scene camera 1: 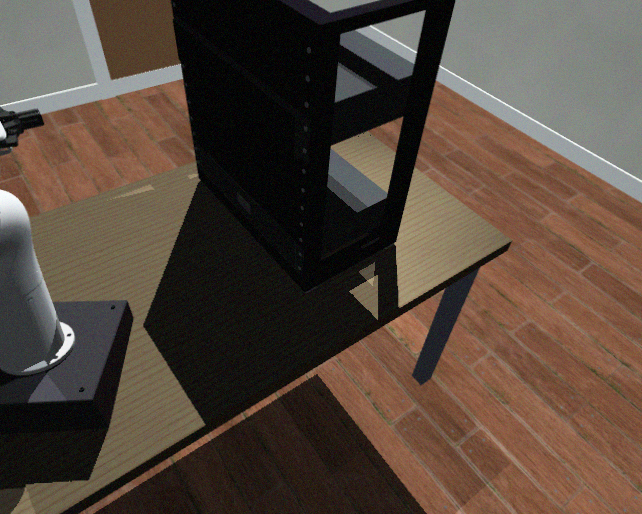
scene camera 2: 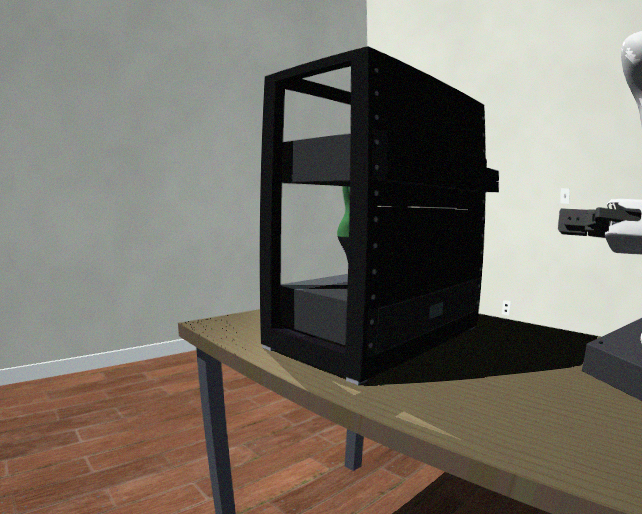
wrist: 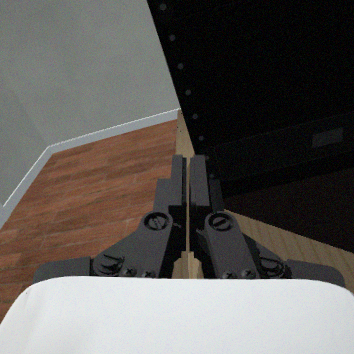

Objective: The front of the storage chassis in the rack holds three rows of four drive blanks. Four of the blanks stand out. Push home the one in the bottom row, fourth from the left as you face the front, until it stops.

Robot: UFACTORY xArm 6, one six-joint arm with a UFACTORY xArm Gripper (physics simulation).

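Pixels of known places: gripper, fingertip midpoint: (scene camera 1: 41, 116) (scene camera 2: 559, 221) (wrist: 187, 177); arm's base at its link origin: (scene camera 1: 37, 348).
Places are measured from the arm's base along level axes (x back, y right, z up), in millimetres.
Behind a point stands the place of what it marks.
The black rack (scene camera 1: 316, 160) @(x -540, y 31, z 286 mm) (scene camera 2: 359, 224) @(x -459, y -466, z 202 mm) (wrist: 270, 65) @(x -468, y -307, z 173 mm) stands on the table; an open end and side panels show, and its face with the rows of drive blanks is hidden. Through the open end, a dark unit (scene camera 1: 369, 112) @(x -680, y -25, z 319 mm) (scene camera 2: 321, 160) @(x -586, y -458, z 319 mm) shows in the upper part. A small dark piece (scene camera 2: 492, 180) @(x -476, y -20, z 308 mm) sticks out at the rack's far edge in scene camera 2; I cannot tell which blank it is. The fourth blank of the bottom row cannot be made out. My gripper (scene camera 1: 40, 117) @(x -129, y -385, z 229 mm) (scene camera 2: 560, 221) @(x -129, y -385, z 229 mm) (wrist: 187, 177) @(x -129, y -385, z 229 mm) is shut and empty, in the air, apart from the rack.
A second unit (scene camera 1: 357, 182) @(x -749, y -127, z 55 mm) (scene camera 2: 320, 315) @(x -587, y -453, z 13 mm) sits low in the rack. The wooden table (scene camera 1: 455, 230) @(x -995, y 6, z -87 mm) (scene camera 2: 482, 417) @(x -215, y -395, z -87 mm) carries the rack and the arm's dark base (scene camera 1: 88, 331) @(x -86, y -5, z -7 mm) (scene camera 2: 616, 358) @(x -86, y -102, z -30 mm). A green-clad figure (scene camera 2: 346, 214) shows through the rack's opening. Walls stand behind.
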